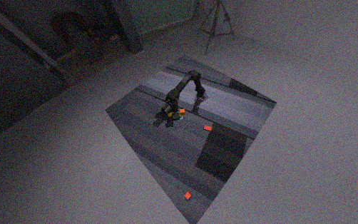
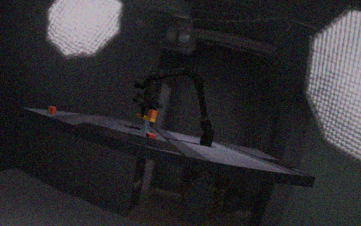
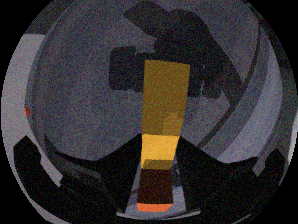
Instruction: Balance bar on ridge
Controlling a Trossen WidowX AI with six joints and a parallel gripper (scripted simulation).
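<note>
Right now my gripper tip is 2 cm to the right of the pale piece, 2 cm past it and 1 cm above it.
</note>
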